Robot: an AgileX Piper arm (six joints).
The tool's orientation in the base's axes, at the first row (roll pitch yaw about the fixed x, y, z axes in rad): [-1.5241, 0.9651, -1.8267]
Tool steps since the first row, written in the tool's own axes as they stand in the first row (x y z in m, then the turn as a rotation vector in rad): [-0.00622, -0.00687, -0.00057, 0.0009, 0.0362, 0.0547]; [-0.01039, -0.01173, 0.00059, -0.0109, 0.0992, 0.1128]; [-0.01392, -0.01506, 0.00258, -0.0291, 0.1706, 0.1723]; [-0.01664, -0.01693, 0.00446, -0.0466, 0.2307, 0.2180]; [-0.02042, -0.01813, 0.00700, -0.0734, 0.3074, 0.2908]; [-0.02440, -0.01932, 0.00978, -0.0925, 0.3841, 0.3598]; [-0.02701, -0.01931, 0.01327, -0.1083, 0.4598, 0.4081]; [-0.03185, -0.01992, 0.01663, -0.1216, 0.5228, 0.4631]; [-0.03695, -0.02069, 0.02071, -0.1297, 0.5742, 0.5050]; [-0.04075, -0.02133, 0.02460, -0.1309, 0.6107, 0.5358]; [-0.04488, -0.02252, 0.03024, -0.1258, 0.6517, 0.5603]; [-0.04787, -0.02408, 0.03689, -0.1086, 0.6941, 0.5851]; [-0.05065, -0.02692, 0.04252, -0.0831, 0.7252, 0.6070]
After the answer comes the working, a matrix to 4 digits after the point.
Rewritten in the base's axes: [-0.00139, -0.00179, 0.00901, 0.0614, 0.0120, -0.0199]; [-0.00091, -0.00363, 0.01523, 0.1346, 0.0509, -0.0445]; [0.00066, -0.00487, 0.02008, 0.2122, 0.0996, -0.0685]; [0.00238, -0.00538, 0.02343, 0.2736, 0.1430, -0.0871]; [0.00505, -0.00497, 0.02728, 0.3666, 0.1967, -0.1068]; [0.00798, -0.00452, 0.03131, 0.4547, 0.2472, -0.1328]; [0.01170, -0.00408, 0.03354, 0.5224, 0.3012, -0.1616]; [0.01546, -0.00287, 0.03795, 0.5928, 0.3419, -0.1850]; [0.01990, -0.00185, 0.04269, 0.6471, 0.3744, -0.2065]; [0.02401, -0.00138, 0.04629, 0.6860, 0.3947, -0.2255]; [0.02970, -0.00167, 0.05051, 0.7190, 0.4169, -0.2523]; [0.03610, -0.00318, 0.05403, 0.7510, 0.4334, -0.2899]; [0.04117, -0.00550, 0.05808, 0.7762, 0.4373, -0.3280]
The tool's axes in the first row as the columns of a matrix, in the base's axes (rounded; the answer above uses it unrounded):
[-0.1441, 0.2530, 0.9567]
[-0.5508, 0.7827, -0.2900]
[-0.8221, -0.5687, 0.0266]

